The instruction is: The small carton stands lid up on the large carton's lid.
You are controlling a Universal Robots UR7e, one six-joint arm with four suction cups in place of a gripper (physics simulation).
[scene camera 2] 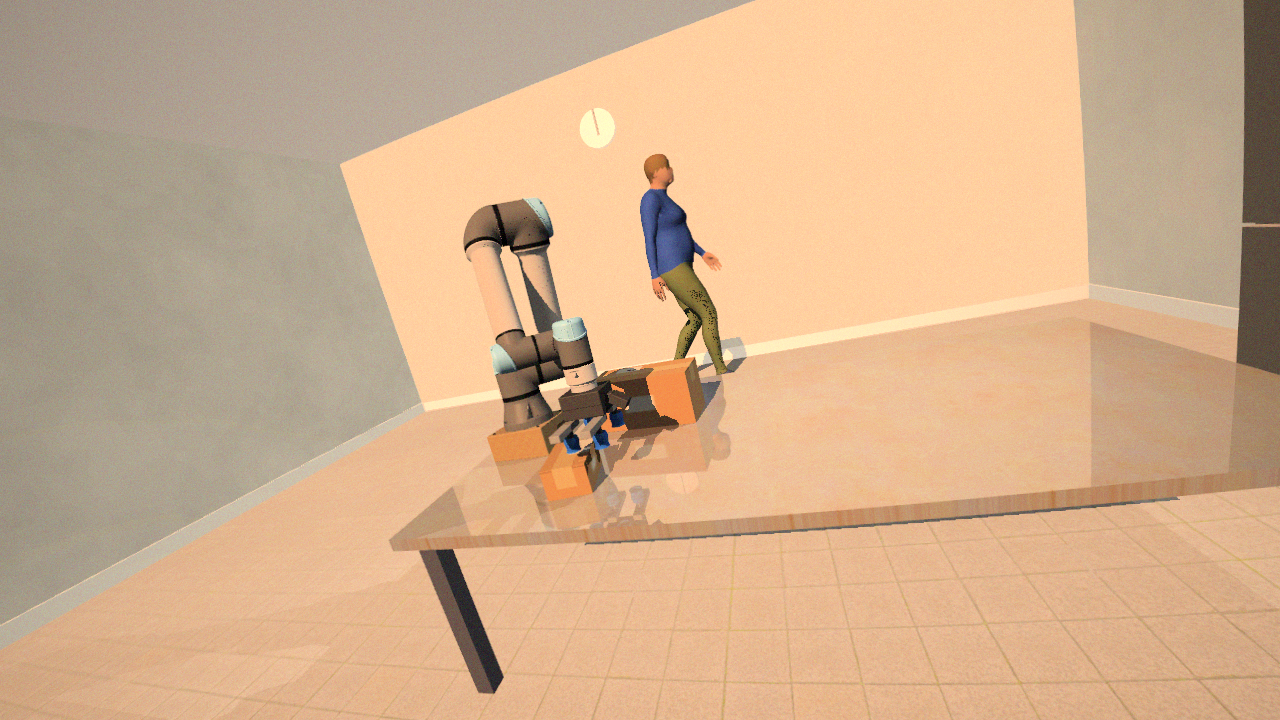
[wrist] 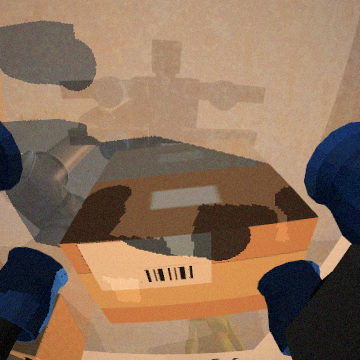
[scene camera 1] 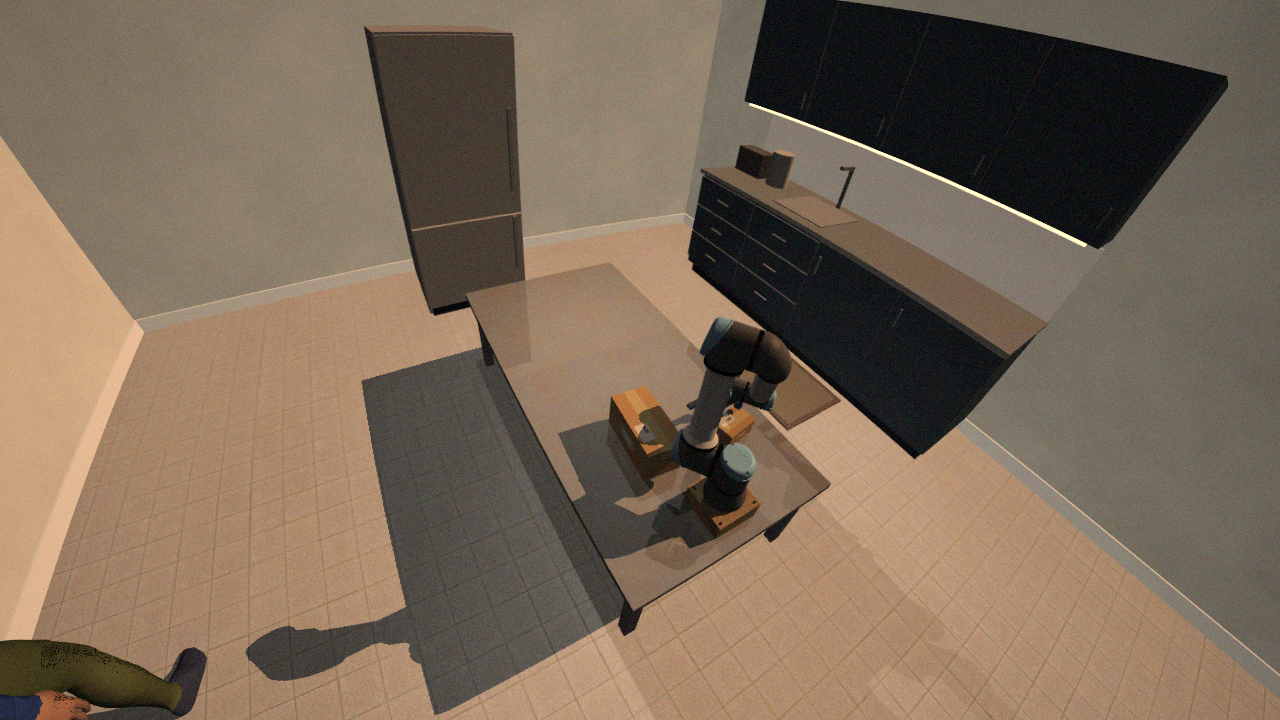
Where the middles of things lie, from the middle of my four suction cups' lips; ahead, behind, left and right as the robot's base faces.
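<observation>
My suction cup is 7 cm above the small carton [scene camera 2: 563, 475], 7 cm past it and 2 cm to the left of it. Going by their middles, the small carton is the nearest to my suction cup of the things named here. There's also the large carton [scene camera 2: 668, 393], and that's 3 cm below my suction cup, 6 cm ahead of it and 33 cm to the left of it.
</observation>
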